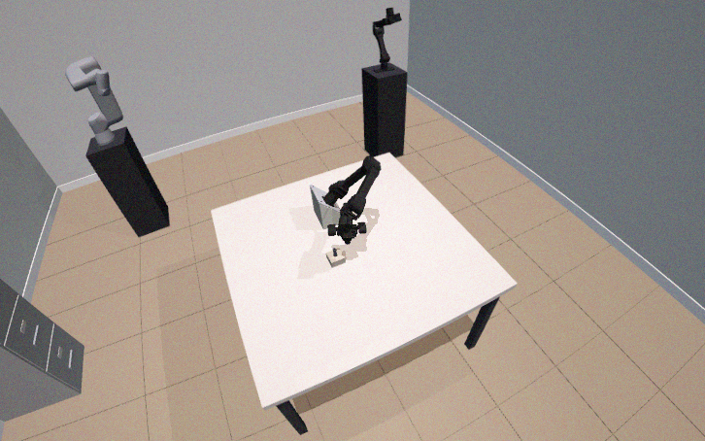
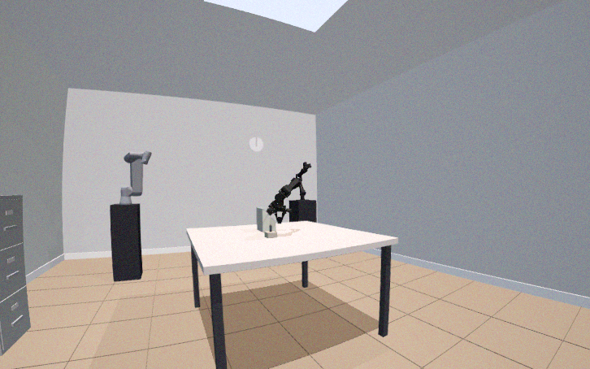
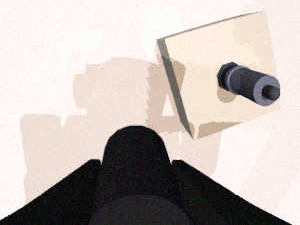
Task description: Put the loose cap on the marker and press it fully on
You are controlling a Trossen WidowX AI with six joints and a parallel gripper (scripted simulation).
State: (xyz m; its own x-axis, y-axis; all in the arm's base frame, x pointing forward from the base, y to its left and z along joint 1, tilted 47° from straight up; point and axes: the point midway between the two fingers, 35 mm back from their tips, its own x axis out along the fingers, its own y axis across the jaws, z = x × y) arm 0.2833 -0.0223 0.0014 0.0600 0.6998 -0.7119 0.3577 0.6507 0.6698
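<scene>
Now: the holder block 80 mm to the right of my gripper tip and 90 mm below it. The rest, counted from my gripper tip: dark cap: 10 mm above.
</scene>
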